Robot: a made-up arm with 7 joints. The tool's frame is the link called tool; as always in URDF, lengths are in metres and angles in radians. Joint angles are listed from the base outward. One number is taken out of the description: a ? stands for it. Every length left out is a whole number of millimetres.
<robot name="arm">
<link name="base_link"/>
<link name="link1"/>
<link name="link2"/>
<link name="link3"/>
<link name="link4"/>
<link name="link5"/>
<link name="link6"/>
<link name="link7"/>
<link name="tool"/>
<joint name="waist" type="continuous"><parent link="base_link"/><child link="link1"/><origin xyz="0 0 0.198"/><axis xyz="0 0 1"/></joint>
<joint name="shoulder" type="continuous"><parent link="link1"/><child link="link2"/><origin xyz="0.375 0.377 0"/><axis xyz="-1 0 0"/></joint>
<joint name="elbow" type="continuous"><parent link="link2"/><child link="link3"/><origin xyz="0 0.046 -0.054"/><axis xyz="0 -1 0"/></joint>
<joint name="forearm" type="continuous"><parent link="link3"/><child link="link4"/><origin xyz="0.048 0 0.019"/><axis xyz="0 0 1"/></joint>
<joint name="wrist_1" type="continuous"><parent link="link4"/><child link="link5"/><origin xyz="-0.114 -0.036 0"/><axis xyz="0 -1 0"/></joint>
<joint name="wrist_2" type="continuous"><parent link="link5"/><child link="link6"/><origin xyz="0.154 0 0.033"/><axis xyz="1 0 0"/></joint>
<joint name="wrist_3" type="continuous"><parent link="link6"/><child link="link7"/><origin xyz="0 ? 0.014"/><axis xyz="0 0 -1"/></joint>
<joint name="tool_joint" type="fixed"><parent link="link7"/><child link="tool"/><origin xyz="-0.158 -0.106 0"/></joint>
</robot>
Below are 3 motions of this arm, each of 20 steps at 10 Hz.
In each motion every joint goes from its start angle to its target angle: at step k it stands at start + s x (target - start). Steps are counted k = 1, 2, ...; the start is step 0. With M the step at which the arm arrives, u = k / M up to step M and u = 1 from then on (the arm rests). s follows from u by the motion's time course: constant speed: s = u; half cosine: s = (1 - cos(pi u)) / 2; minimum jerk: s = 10 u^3 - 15 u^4 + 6 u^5.
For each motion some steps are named. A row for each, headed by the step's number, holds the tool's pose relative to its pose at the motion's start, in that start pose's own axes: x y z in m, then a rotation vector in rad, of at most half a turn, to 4 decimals.
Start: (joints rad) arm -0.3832 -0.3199 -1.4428 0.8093 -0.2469 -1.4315 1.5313
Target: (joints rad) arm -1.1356 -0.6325 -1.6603 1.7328 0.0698 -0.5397 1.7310
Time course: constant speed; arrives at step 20
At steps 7, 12, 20:
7: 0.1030 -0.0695 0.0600 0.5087 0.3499 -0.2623
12: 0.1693 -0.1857 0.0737 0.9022 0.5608 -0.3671
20: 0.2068 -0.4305 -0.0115 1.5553 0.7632 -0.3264

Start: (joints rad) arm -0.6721 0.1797 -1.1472 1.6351 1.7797 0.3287 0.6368
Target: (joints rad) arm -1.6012 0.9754 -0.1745 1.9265 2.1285 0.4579 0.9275
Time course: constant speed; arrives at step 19
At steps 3, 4, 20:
3: 0.0132 0.0248 0.0513 -0.0305 -0.0907 0.1326
4: 0.0163 0.0331 0.0690 -0.0449 -0.1161 0.1717
20: -0.0251 0.1871 0.3500 -0.3895 -0.2868 0.3239

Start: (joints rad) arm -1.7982 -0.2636 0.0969 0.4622 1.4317 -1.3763 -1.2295
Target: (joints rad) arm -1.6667 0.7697 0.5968 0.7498 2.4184 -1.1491 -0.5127
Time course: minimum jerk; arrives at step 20
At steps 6, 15, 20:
6: -0.0424 0.0208 0.0311 -0.1523 -0.1916 -0.2258
15: -0.0961 0.0990 0.0003 -0.0439 -1.4973 -0.9581
20: -0.0836 0.1023 -0.0038 0.1050 -1.6852 -1.0017

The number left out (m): 0.171
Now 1 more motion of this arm.
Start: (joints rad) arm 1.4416 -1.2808 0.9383 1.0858 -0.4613 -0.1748 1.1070
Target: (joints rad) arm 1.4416 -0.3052 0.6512 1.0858 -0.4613 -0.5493 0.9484
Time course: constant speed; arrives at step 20
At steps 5, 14, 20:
5: 0.0040 -0.0582 -0.0350 -0.1978 -0.1052 0.2405
14: 0.0505 -0.1650 -0.0618 -0.5580 -0.2799 0.6773
20: 0.1035 -0.2227 -0.0522 -0.8025 -0.3836 0.9701

